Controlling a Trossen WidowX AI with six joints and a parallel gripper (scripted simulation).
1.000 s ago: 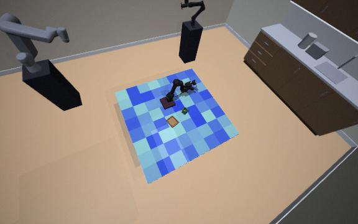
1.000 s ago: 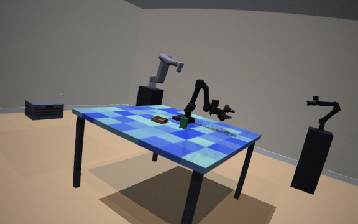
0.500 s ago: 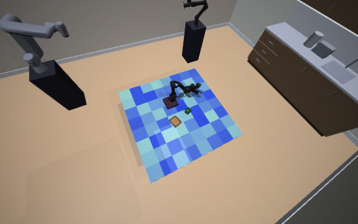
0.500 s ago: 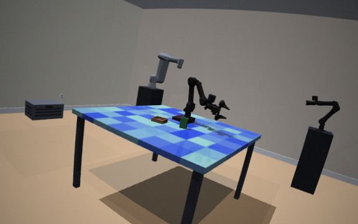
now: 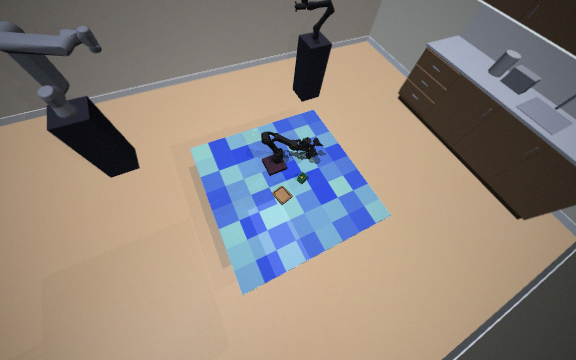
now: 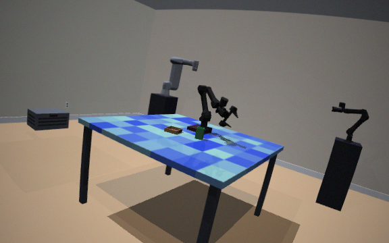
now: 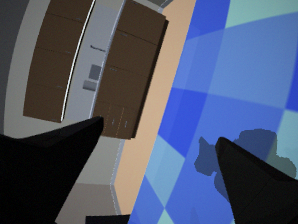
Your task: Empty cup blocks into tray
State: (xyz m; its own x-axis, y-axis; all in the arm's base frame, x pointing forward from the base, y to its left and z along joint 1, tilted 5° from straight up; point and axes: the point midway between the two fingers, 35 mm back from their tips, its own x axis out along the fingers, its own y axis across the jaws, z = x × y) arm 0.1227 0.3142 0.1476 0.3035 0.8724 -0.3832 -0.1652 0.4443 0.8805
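The orange block is 220 mm to the right of my gripper tip, 140 mm below it and 110 mm ahead of it. From my gripper tip the other things lie so: green cup: 220 mm to the right, 160 mm below, 110 mm ahead; then purple block: 220 mm to the right, 150 mm below, 110 mm ahead.
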